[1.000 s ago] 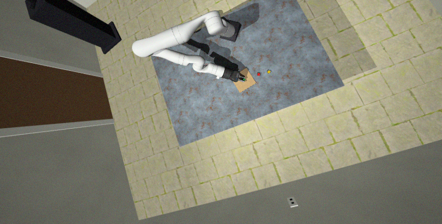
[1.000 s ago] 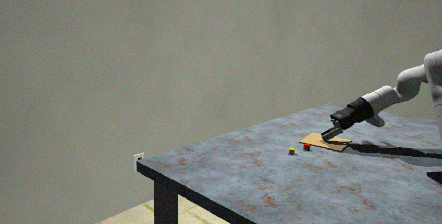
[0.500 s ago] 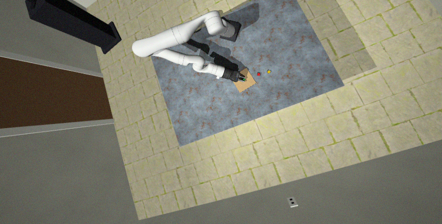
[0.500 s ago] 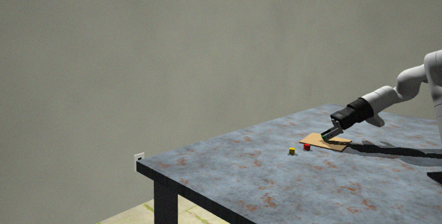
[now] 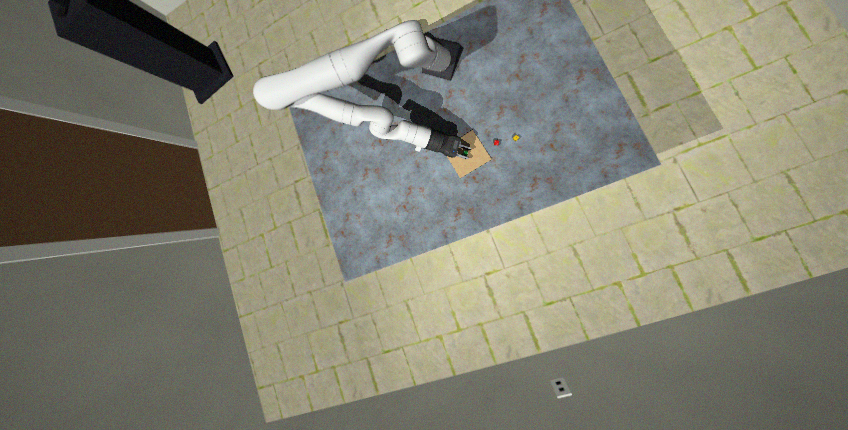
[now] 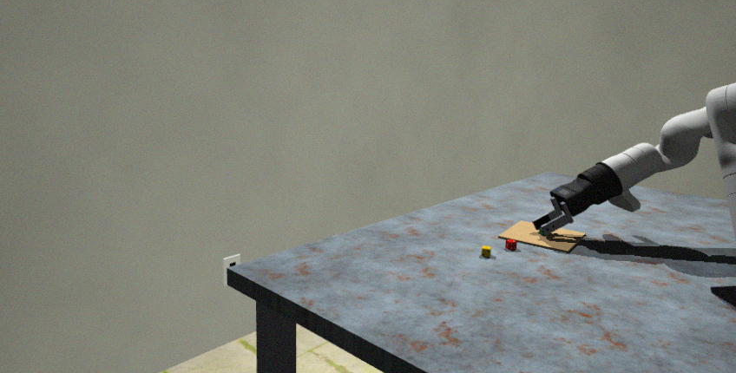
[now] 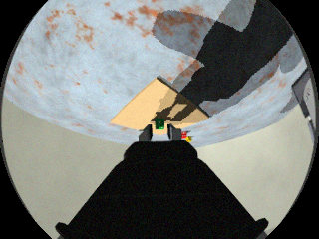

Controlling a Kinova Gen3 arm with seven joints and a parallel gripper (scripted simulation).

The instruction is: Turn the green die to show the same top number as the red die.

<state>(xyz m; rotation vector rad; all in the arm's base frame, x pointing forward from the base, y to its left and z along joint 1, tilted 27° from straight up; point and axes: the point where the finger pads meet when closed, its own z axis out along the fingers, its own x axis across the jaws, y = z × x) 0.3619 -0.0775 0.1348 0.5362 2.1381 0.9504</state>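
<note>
Right now the green die is 10 mm below my hand. From my hand the other things lie so: red die (30 mm ahead, 120 mm to the left, 20 mm below); then tan mat (20 mm below); then yellow die (60 mm ahead, 190 mm to the left, 20 mm below).
</note>
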